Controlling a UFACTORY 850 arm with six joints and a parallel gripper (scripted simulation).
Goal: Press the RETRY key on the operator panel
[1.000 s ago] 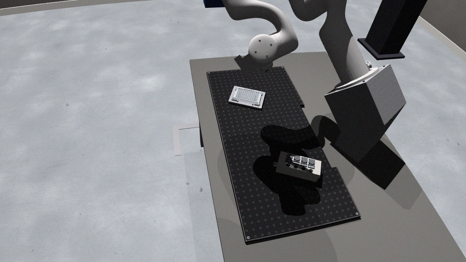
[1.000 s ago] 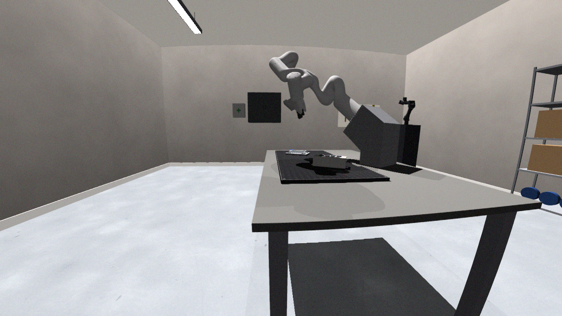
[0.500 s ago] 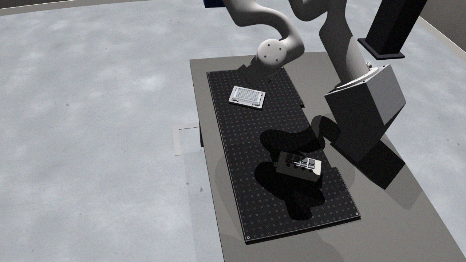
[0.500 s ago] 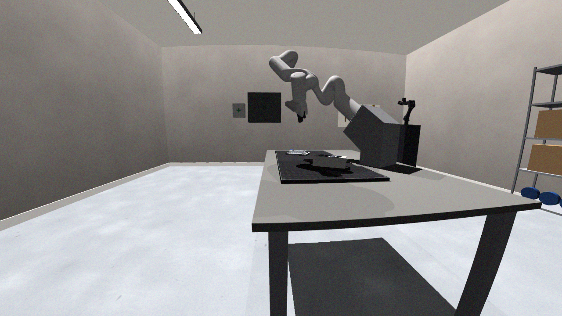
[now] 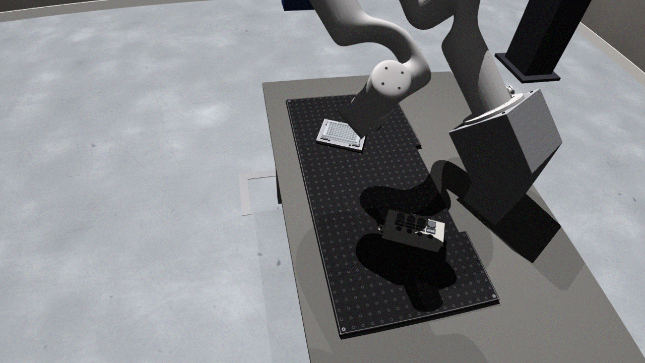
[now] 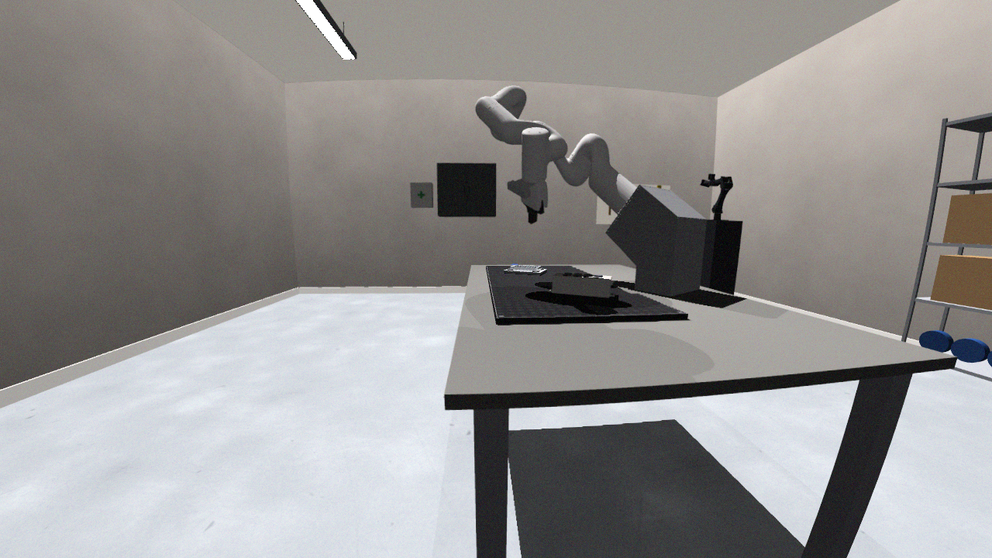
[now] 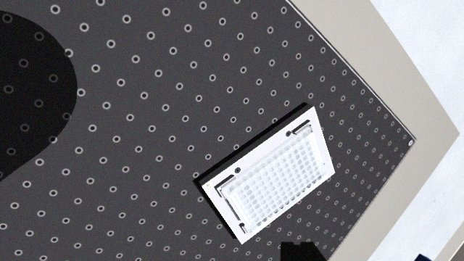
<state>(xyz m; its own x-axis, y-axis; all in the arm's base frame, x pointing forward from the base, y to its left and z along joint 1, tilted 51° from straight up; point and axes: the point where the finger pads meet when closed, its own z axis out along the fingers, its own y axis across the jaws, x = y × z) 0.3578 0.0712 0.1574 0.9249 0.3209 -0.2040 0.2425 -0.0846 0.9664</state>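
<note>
The operator panel lies 100 mm behind my hand, 250 mm to the left of it and 190 mm below it. From my hand the other things lie so: white well plate (10 mm behind, 180 mm to the right, 220 mm below).
</note>
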